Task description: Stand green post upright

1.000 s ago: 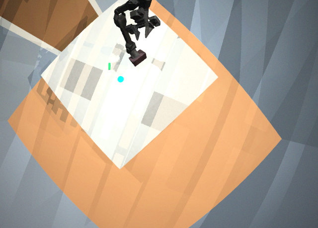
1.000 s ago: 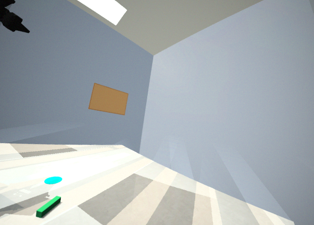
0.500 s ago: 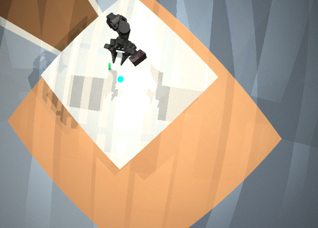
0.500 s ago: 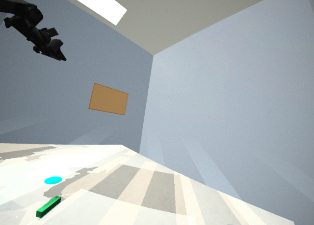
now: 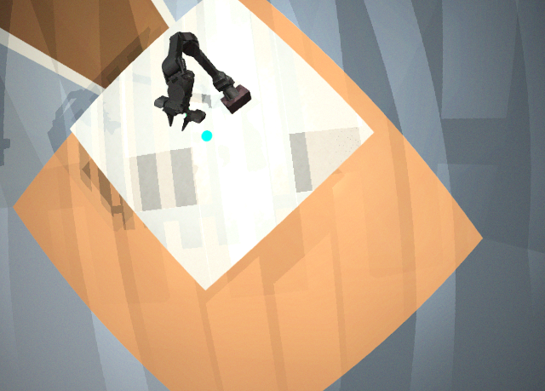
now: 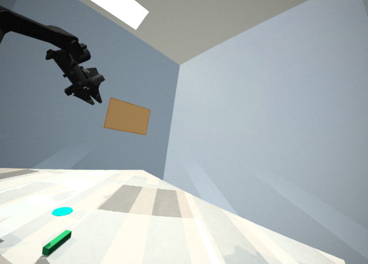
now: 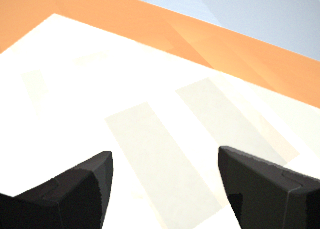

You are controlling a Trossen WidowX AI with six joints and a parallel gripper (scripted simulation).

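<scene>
My gripper tip is now 400 mm above the green post, 210 mm to the left of it and 20 mm past it. The rest, counted from my gripper tip: cyan circle 410 mm below, 40 mm to the right, 40 mm behind.
</scene>
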